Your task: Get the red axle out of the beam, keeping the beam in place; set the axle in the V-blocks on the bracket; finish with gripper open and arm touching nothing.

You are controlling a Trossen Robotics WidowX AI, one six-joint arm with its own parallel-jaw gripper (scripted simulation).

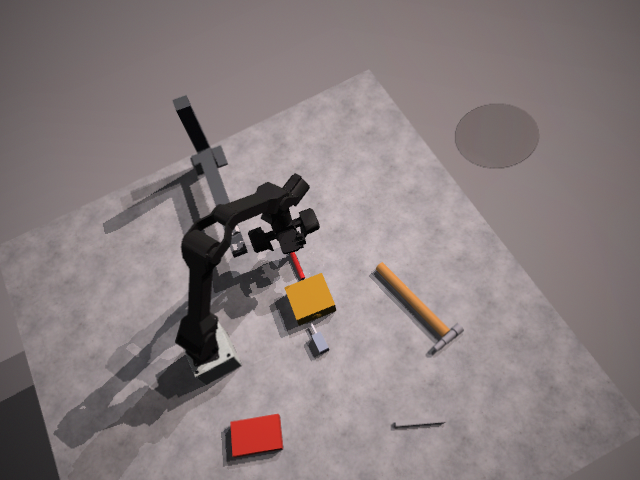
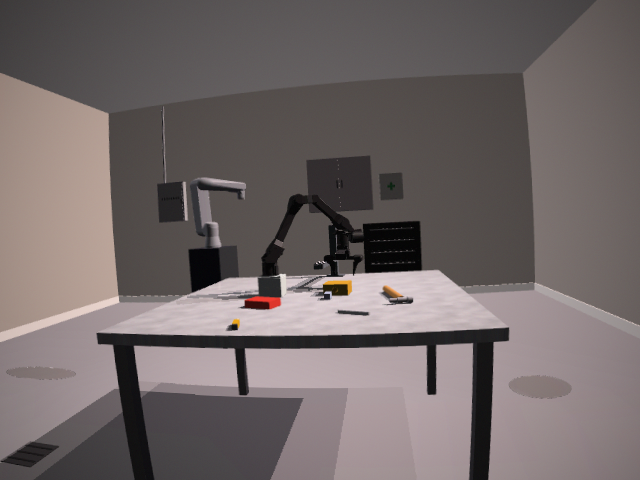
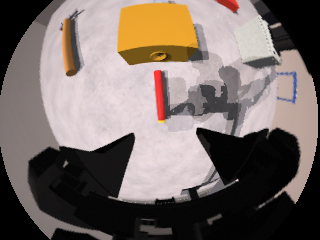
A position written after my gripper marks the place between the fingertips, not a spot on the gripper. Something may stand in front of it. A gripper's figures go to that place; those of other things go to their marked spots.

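A long grey bracket [image 1: 207, 160] is 174 cm from the lens. My gripper [image 1: 288, 243] is 161 cm from the lens. A hammer [image 1: 448, 335] is 154 cm from the lens. An orange block [image 1: 310, 299] is 154 cm from the lens. The marked spots on the orange block and the long grey bracket are 52 cm apart.
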